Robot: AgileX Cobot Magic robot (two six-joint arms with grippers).
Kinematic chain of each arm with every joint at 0, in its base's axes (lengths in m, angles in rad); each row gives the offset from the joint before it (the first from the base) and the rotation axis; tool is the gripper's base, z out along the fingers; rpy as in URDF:
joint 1: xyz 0 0 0.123 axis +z
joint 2: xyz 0 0 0 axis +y
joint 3: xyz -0.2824 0 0.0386 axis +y
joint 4: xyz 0.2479 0 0.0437 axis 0.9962 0 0.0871
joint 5: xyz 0 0 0 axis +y
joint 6: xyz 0.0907 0 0.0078 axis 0.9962 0 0.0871
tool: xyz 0 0 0 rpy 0 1.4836 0
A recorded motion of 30 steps. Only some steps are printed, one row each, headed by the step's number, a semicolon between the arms.
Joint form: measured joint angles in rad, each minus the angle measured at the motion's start. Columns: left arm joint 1, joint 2, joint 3, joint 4, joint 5, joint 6; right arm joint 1, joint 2, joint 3, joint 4, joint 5, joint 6.
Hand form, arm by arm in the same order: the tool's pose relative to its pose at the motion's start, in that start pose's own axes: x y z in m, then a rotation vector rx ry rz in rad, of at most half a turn. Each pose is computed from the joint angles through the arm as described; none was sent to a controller.
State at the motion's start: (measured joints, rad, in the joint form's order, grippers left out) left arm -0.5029 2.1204 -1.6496 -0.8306 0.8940 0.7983; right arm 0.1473 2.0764 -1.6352 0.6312 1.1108 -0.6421
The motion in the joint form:
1: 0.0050 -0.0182 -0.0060 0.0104 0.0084 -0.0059; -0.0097 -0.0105 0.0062 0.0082 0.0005 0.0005
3: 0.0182 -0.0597 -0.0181 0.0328 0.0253 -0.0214; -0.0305 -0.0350 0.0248 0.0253 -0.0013 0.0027
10: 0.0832 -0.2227 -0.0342 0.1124 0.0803 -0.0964; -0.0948 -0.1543 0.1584 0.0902 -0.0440 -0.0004
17: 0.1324 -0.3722 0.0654 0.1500 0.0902 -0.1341; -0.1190 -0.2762 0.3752 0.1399 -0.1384 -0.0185
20: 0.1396 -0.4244 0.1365 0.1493 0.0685 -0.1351; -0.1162 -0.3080 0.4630 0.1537 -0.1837 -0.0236
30: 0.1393 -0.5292 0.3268 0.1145 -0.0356 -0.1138; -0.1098 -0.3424 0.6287 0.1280 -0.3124 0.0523
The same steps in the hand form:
1: -0.0037 -0.0025 -0.0087 -0.0065 -0.0097 0.0109; 0.0010 -0.0010 -0.0048 -0.0016 -0.0116 0.0099
3: -0.0113 -0.0075 -0.0288 -0.0241 -0.0333 0.0303; 0.0040 -0.0029 -0.0148 -0.0037 -0.0360 0.0336
10: -0.0251 -0.0241 -0.1068 -0.1093 -0.1166 0.0555; 0.0257 -0.0032 -0.0447 -0.0030 -0.1226 0.1204
17: -0.0085 -0.0376 -0.1520 -0.1681 -0.1470 0.0295; 0.0624 0.0041 -0.0471 0.0118 -0.1580 0.2033
20: 0.0033 -0.0421 -0.1576 -0.1808 -0.1523 0.0127; 0.0781 0.0066 -0.0397 0.0202 -0.1528 0.2368
30: 0.0333 -0.0499 -0.1565 -0.2060 -0.1825 -0.0302; 0.1119 0.0028 -0.0195 0.0900 -0.1228 0.3664

